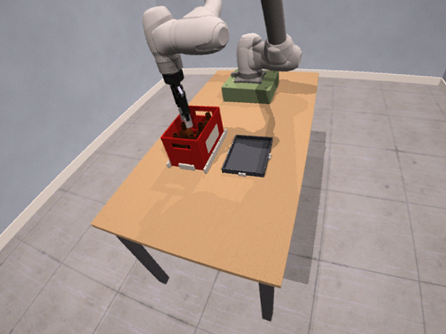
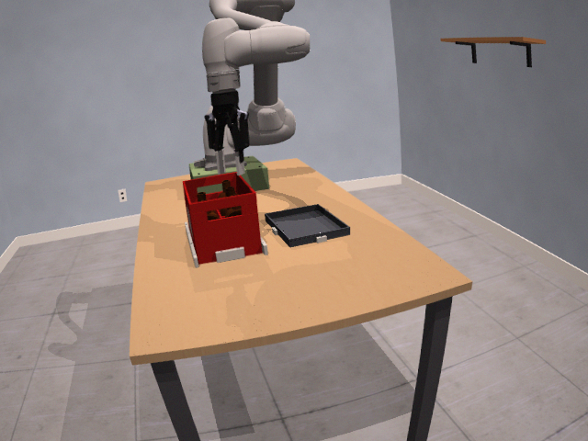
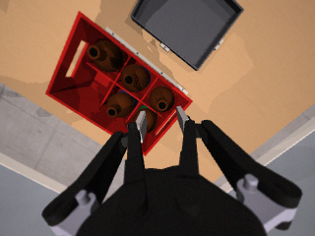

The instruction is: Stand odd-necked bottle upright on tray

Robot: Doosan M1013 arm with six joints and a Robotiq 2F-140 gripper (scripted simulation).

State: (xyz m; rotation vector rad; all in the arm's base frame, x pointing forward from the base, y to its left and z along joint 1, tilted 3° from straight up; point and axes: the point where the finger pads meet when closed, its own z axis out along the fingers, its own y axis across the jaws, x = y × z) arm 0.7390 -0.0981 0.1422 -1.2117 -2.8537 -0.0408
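My gripper is now 17 cm above the glass bottle and 8 cm to the left of it. Round my hand: dark grey tray (24 cm below, 23 cm to the left, 8 cm behind); then red crate (17 cm below, 9 cm behind, 4 cm to the right).
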